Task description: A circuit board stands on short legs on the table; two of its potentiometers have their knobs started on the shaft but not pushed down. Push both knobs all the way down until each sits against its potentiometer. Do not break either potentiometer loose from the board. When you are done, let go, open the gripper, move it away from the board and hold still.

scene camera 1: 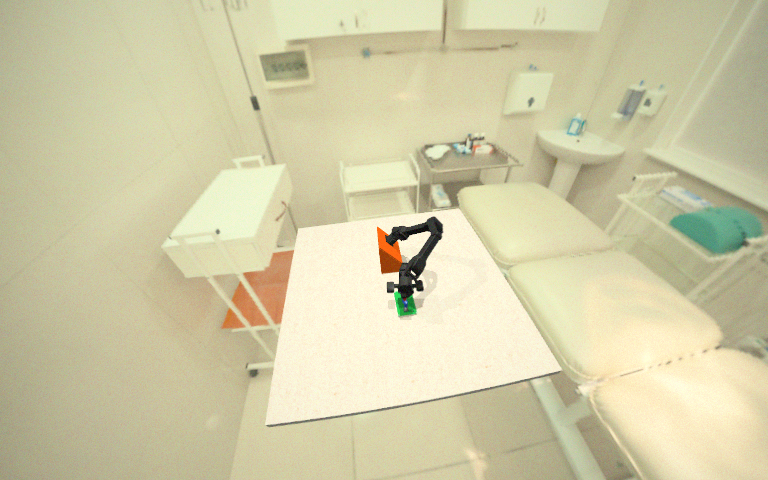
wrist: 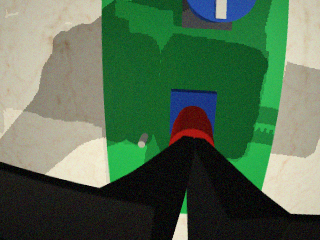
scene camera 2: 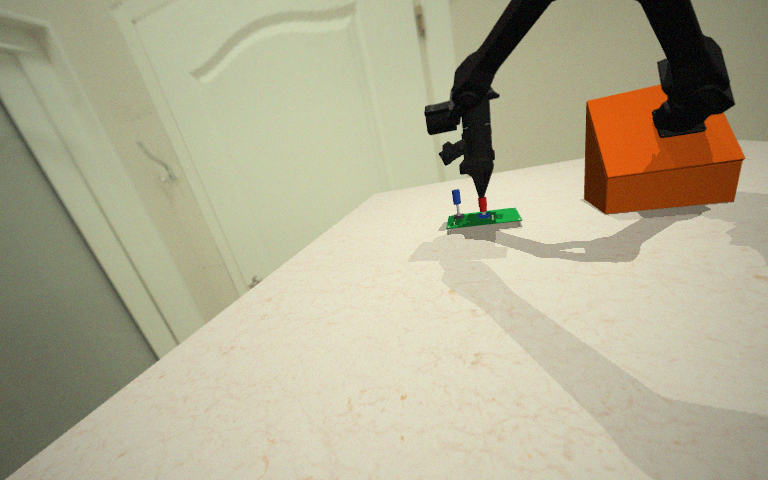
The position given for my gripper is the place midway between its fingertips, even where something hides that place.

I see my gripper (scene camera 2: 481, 197) and a red knob (wrist: 192, 121).
My gripper also shows in the wrist view (wrist: 191, 148).
